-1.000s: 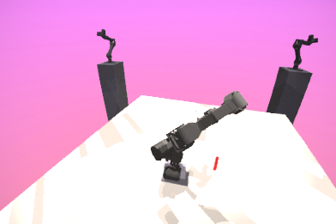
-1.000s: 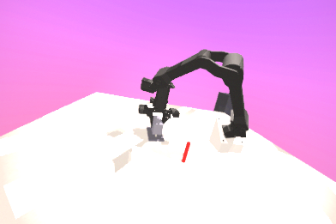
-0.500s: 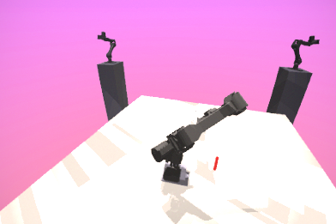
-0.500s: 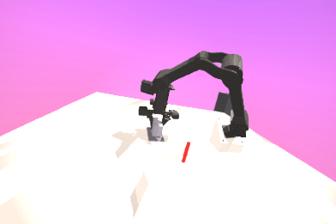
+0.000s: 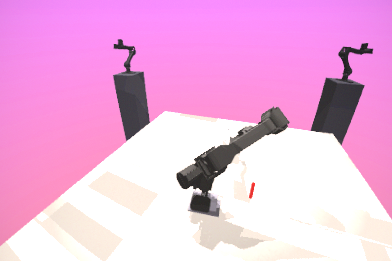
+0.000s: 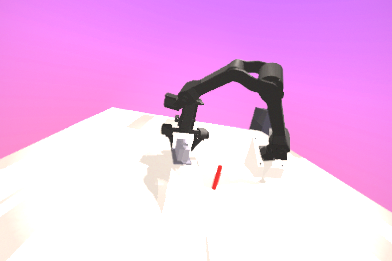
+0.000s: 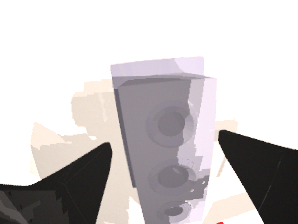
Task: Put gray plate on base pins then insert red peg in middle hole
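Right now the gray base is 20 mm below my gripper tip. Also, from my gripper tip: gray plate: 20 mm above; red peg: 180 mm to the left, 80 mm behind, 20 mm above.
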